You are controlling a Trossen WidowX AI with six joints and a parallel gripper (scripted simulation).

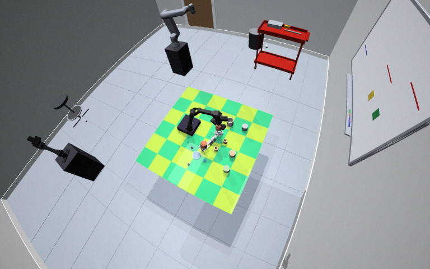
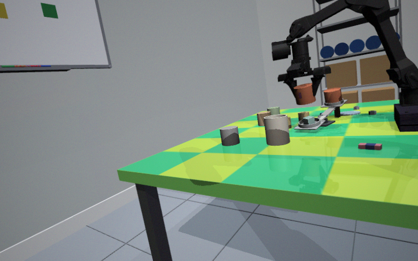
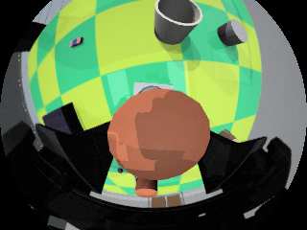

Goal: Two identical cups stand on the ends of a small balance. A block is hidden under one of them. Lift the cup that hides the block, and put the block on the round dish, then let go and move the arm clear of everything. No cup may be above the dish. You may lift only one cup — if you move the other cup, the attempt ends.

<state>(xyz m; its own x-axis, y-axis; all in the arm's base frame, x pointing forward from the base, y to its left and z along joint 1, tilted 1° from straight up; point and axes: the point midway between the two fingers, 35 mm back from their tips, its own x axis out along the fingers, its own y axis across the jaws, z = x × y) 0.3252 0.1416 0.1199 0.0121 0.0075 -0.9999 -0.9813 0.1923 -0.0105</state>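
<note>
Right now the grey-green block is 10 cm below my gripper tip and 1 cm behind it. Round my gripper tip: beige cup 17 cm to the left, 9 cm below, 6 cm ahead; then grey cylinder 26 cm ahead, 19 cm to the left, 10 cm below; then pink-and-blue block 22 cm to the left, 22 cm behind, 13 cm below.
</note>
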